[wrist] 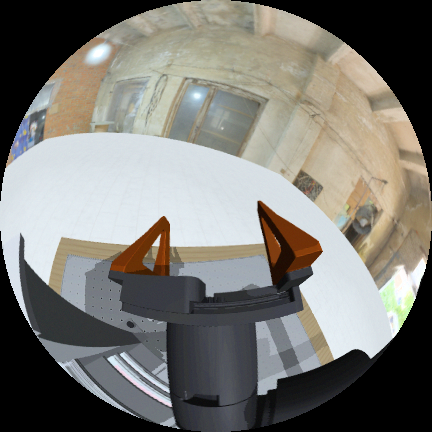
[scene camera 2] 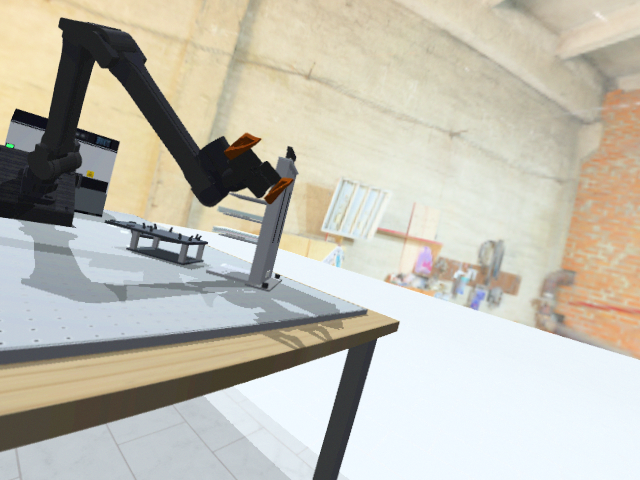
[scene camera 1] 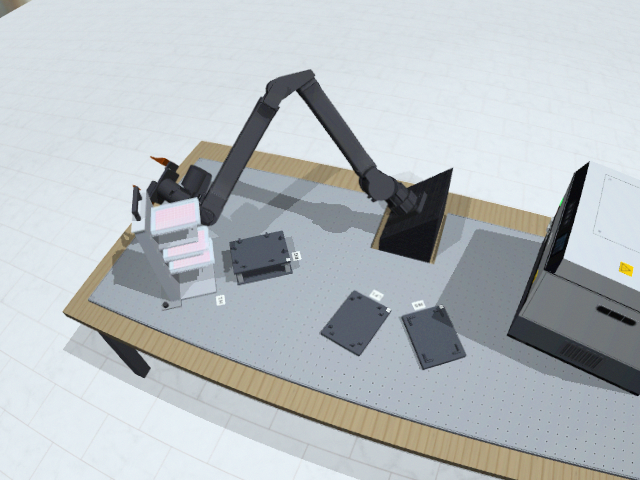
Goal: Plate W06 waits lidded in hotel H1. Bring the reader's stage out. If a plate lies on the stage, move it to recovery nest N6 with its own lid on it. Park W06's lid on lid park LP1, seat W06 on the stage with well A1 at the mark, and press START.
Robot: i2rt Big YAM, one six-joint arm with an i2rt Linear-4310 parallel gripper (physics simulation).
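Seen in the pictures: gripper, fingertip midpoint: (wrist: 209, 212) (scene camera 2: 275, 161) (scene camera 1: 142, 171); arm's base, origin of the base link: (scene camera 2: 39, 186) (scene camera 1: 408, 209).
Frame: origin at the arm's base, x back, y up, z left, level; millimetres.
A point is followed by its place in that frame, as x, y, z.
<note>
My gripper (scene camera 1: 147, 173) {-274, 174, -722} (scene camera 2: 276, 158) {-274, 174, -722} (wrist: 209, 212) {-274, 174, -722} is open and empty, with its orange fingers wide apart beside the top of the hotel tower (scene camera 1: 159, 263) {-486, 82, -533} (scene camera 2: 267, 237) {-383, 24, -628}. The hotel holds several plates with pinkish wells, among them a top plate (scene camera 1: 175, 215) {-392, 178, -510} and lower ones; I cannot tell which is W06. A raised dark nest (scene camera 1: 261, 252) {-277, -37, -356} (scene camera 2: 168, 237) {-243, -38, -422} stands beside the hotel. Two flat dark nests (scene camera 1: 356, 322) {-369, -86, -32} (scene camera 1: 434, 338) {-346, -84, 177} lie farther along the table. Their labels are too small to read surely. The reader (scene camera 1: 573, 315) {-287, 97, 478} (scene camera 2: 95, 186) {-217, 31, 374} is partly in view; its stage does not show.
The arm's dark base (scene camera 1: 418, 227) {-94, 35, 50} stands at the table's rear edge, between the hotel and the reader. The arm arches high over the table. The wooden table edge (scene camera 1: 242, 369) {-597, -109, -261} (scene camera 2: 180, 377) {-71, -110, -904} runs past the hotel's foot.
</note>
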